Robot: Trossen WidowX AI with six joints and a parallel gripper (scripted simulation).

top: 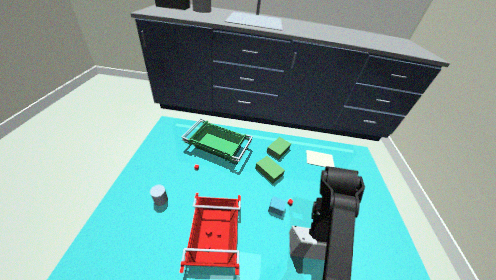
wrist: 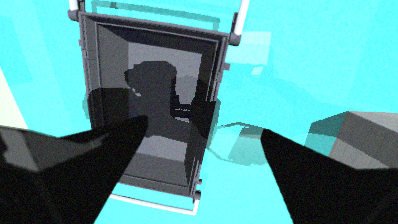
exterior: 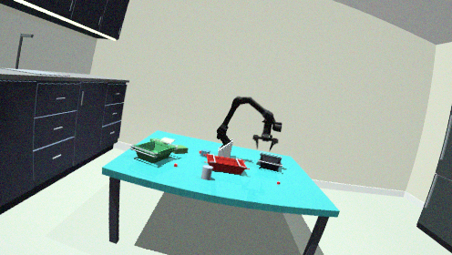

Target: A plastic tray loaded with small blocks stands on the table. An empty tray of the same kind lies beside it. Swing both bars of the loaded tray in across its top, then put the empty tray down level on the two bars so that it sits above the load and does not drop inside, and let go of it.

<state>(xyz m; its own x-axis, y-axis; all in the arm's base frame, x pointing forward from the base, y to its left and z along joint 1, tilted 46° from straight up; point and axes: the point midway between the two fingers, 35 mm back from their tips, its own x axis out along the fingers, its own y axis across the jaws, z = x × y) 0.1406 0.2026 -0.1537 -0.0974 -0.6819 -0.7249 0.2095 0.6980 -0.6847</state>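
The black tray lies 80 mm to the left of my gripper tip, 70 mm below it and 20 mm behind it. Round my gripper tip: light blue block: 410 mm to the right, 100 mm below, 20 mm behind; then white flat plate: 720 mm to the right, 300 mm behind, 120 mm below.
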